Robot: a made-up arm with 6 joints.
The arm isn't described. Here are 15 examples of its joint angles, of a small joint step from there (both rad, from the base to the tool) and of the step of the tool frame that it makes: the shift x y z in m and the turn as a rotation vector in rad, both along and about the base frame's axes.
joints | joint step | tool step
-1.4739 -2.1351 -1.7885 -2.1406 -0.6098 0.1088 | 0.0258 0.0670 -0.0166 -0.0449 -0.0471 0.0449 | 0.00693 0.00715 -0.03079 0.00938 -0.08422 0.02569
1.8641 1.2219 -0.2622 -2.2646 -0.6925 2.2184 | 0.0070 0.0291 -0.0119 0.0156 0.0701 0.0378 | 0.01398 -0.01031 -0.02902 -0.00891 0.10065 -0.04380
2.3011 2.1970 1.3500 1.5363 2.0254 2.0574 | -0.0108 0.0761 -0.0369 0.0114 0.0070 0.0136 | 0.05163 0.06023 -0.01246 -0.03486 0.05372 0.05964
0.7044 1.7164 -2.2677 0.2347 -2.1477 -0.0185 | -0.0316 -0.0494 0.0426 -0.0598 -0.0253 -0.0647 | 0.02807 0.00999 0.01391 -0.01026 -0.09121 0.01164
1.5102 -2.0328 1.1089 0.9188 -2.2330 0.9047 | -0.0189 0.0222 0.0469 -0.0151 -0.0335 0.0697 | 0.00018 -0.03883 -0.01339 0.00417 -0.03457 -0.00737
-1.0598 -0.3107 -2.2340 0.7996 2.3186 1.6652 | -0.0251 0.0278 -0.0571 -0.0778 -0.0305 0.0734 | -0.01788 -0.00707 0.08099 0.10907 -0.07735 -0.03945
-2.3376 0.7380 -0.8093 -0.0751 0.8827 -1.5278 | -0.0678 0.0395 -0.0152 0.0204 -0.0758 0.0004 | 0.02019 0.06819 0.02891 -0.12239 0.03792 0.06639
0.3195 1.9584 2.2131 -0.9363 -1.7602 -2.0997 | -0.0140 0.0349 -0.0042 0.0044 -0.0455 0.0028 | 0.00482 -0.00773 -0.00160 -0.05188 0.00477 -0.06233
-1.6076 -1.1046 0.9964 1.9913 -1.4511 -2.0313 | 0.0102 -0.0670 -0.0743 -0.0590 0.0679 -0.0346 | 0.03832 -0.04871 -0.00906 0.08297 0.16325 0.00069
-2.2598 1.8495 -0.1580 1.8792 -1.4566 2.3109 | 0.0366 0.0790 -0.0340 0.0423 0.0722 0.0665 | 0.01088 0.01241 0.03592 -0.09050 -0.01611 0.01747
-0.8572 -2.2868 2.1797 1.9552 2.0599 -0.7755 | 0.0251 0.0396 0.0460 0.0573 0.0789 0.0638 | -0.00875 -0.01501 -0.00564 -0.06399 -0.08272 -0.08084
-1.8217 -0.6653 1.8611 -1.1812 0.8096 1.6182 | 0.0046 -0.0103 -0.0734 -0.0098 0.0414 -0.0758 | -0.02581 0.00890 0.00457 0.00713 0.07275 -0.01267
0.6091 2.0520 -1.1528 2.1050 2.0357 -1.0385 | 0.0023 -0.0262 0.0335 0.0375 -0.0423 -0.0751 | 0.03655 0.02023 -0.02746 -0.04209 -0.10218 0.00085
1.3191 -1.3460 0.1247 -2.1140 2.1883 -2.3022 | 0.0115 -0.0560 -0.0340 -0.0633 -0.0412 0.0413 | 0.00687 0.04308 -0.05936 0.03526 -0.13566 -0.05528
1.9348 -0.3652 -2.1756 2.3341 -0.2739 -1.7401 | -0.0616 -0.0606 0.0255 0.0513 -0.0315 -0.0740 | -0.04896 0.02036 0.04766 -0.07012 -0.06672 0.04508
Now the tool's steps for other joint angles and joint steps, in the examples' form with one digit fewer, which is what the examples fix.
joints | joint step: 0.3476 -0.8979 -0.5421 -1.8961 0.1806 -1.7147 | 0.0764 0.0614 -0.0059 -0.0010 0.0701 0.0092
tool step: -0.0335 0.0069 -0.0492 0.1259 0.0536 -0.1008
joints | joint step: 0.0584 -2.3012 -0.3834 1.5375 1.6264 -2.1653 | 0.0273 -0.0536 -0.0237 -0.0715 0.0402 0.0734
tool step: 0.0343 0.0700 0.0206 0.0475 -0.1011 0.0491
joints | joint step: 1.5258 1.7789 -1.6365 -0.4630 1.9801 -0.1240 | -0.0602 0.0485 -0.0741 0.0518 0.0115 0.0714
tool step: -0.0312 -0.0743 -0.0194 -0.1632 0.0161 -0.0401
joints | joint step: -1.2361 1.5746 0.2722 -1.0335 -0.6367 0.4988 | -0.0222 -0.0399 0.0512 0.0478 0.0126 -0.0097
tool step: -0.0196 0.0141 0.0039 0.0314 0.0037 0.0364
